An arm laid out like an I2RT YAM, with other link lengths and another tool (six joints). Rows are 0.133 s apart.
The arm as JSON. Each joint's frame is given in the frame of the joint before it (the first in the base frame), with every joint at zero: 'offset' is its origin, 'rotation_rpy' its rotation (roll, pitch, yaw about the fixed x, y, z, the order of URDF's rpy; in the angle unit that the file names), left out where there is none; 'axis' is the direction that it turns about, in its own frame. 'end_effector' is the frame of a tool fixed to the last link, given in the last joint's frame.
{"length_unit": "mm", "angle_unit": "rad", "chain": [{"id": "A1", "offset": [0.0, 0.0, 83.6], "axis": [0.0, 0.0, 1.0]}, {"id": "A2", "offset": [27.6, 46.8, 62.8], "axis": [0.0, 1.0, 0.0]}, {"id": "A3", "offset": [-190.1, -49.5, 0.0], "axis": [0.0, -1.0, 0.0]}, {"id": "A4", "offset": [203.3, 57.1, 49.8], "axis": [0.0, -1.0, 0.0]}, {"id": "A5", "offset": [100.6, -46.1, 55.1], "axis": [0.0, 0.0, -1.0]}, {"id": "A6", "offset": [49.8, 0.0, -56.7], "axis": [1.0, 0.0, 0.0]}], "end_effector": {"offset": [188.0, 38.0, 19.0], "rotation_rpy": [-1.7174, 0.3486, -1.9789]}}
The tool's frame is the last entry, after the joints.
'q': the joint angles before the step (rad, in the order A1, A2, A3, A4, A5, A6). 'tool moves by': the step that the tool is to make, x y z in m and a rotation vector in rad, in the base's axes. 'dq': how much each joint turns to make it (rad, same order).
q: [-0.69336, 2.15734, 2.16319, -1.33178, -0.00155, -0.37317]
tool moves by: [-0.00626, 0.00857, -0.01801, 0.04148, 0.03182, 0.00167]
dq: [-0.00048, 0.02509, -0.03347, 0.00757, -0.01174, 0.00042]
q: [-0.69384, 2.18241, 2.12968, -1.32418, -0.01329, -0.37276]
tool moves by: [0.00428, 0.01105, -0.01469, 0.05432, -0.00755, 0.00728]
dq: [0.00030, 0.02737, -0.03175, 0.03025, -0.04709, 0.00145]
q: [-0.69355, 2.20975, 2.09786, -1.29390, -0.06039, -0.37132]
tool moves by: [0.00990, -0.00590, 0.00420, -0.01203, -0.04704, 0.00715]
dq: [-0.00910, -0.01823, -0.02728, 0.05194, -0.02367, -0.01210]
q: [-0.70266, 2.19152, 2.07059, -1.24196, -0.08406, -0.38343]
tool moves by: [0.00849, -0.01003, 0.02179, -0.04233, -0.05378, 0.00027]
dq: [-0.00755, -0.04803, 0.00475, 0.01501, -0.00450, -0.00696]
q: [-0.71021, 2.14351, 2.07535, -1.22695, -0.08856, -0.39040]
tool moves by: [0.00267, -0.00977, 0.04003, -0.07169, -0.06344, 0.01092]
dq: [-0.01037, -0.09643, 0.00939, -0.01299, 0.00512, -0.02423]
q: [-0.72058, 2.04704, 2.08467, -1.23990, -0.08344, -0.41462]
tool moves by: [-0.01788, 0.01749, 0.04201, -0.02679, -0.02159, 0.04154]
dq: [-0.00329, -0.12653, 0.01938, -0.11590, -0.01137, -0.04393]
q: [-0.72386, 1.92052, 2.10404, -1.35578, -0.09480, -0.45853]
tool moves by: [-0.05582, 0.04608, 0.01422, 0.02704, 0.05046, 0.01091]
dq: [-0.00192, -0.26388, -0.20577, -0.11534, 0.00768, -0.01681]
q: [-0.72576, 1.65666, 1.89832, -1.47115, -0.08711, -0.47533]
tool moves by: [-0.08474, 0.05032, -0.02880, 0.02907, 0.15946, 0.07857]
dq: [-0.02100, -0.27284, -0.32365, -0.09411, 0.05607, -0.11878]
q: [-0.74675, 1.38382, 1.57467, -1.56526, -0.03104, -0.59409]
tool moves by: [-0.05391, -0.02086, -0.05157, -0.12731, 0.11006, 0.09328]
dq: [-0.09015, -0.21128, -0.39055, 0.19964, 0.12728, -0.21373]
